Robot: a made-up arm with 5 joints.
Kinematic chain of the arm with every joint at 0, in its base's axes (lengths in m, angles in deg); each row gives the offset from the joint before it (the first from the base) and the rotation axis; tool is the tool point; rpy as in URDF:
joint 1: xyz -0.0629 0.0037 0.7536 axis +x
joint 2: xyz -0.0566 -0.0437 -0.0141 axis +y
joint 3: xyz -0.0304 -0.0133 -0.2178 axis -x
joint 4: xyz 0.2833 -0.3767 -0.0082 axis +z
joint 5: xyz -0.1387 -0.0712 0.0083 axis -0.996 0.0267 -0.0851
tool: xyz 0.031 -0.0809 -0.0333 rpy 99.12 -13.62 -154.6
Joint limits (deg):
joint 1: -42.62..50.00
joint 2: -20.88..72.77
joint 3: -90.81..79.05
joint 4: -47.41..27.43
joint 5: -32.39..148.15
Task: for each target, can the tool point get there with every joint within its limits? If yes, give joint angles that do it. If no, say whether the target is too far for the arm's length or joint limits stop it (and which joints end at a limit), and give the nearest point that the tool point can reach.
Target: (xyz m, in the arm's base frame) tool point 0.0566 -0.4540 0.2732
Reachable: yes | joints -5.81 -10.09 -40.98 -26.21 16.76
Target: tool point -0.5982 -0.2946 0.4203
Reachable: yes | joints -26.88 56.00 -75.19 -41.27 -12.06
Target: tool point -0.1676 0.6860 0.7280
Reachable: no: joint limits stop it (at a limit: joint 1, joint 3, joint 4, joint 5) | nearest point -0.1748 0.4888 0.3710 | short by 0.408 m
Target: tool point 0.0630 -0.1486 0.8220
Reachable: yes | joints -35.54 58.87 60.05 -38.50 107.12
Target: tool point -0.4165 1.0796 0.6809
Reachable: no: too far | nearest point -0.3746 0.5916 0.2875 | short by 0.628 m
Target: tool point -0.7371 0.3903 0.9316
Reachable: no: joint limits stop it (at a limit: joint 1, joint 2, joint 3, joint 5) | nearest point -0.6854 0.2387 0.5813 | short by 0.385 m
